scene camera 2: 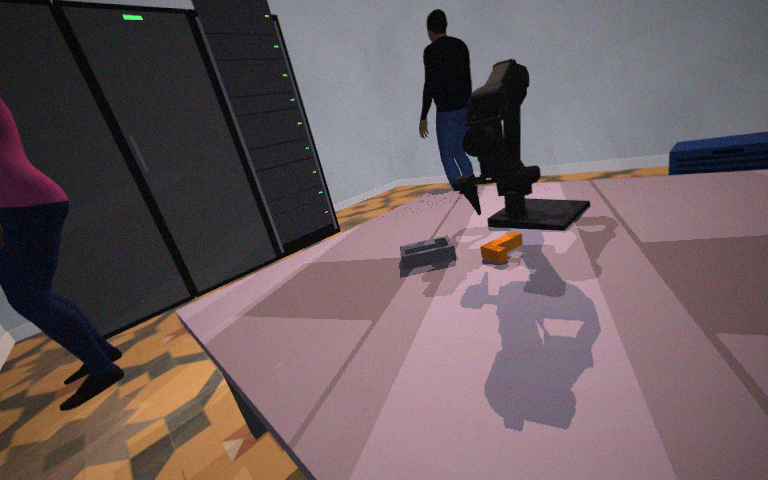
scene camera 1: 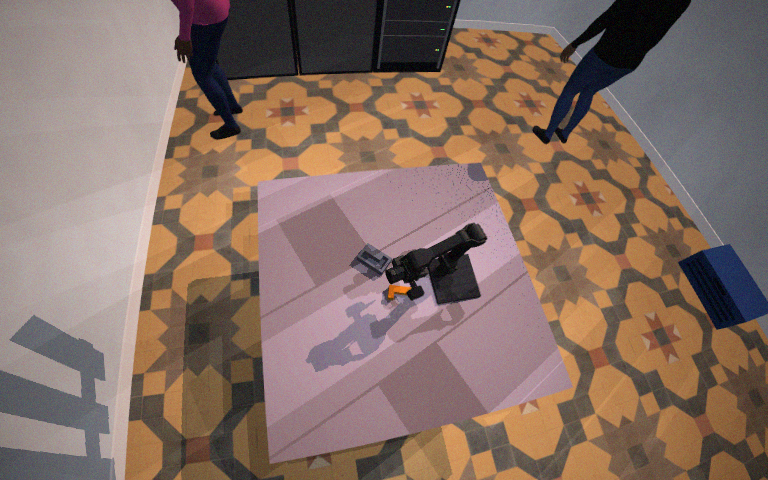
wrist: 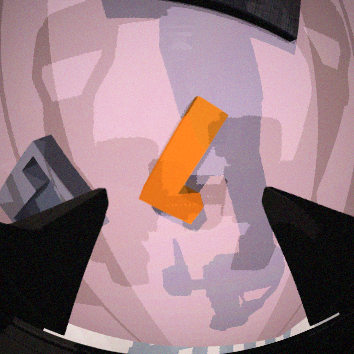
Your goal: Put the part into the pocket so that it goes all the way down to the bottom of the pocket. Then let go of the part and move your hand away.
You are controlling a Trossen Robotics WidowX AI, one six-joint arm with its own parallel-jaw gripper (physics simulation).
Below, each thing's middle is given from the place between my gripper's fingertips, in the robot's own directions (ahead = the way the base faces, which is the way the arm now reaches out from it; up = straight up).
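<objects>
Counting from my hand, the orange L-shaped block [scene camera 2: 496,250] is 10 mm ahead and 80 mm below, and the grey pocket block [wrist: 44,177] is 60 mm ahead, 190 mm to the right and 80 mm below.
</objects>
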